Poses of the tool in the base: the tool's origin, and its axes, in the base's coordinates. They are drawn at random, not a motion.
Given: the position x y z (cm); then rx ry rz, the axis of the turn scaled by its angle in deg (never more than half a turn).
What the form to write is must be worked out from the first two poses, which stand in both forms.
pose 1, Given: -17.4 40.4 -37.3 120.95 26.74 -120.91
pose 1, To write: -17.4 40.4 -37.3 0.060 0.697 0.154 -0.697
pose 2, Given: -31.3 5.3 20.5 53.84 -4.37 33.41
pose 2, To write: -31.3 5.3 20.5 0.850 0.446 -0.036 0.277
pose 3, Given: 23.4 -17.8 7.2 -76.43 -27.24 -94.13
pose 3, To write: 23.4 -17.8 7.2 0.467 -0.544 -0.194 -0.670
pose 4, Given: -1.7 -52.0 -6.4 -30.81 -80.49 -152.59
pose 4, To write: -1.7 -52.0 -6.4 0.041 -0.176 -0.459 -0.870
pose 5, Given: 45.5 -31.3 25.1 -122.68 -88.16 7.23
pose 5, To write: 45.5 -31.3 25.1 0.248 -0.786 -0.565 0.046
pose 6, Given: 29.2 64.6 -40.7 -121.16 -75.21 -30.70
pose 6, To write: 29.2 64.6 -40.7 0.293 -0.794 -0.493 -0.201
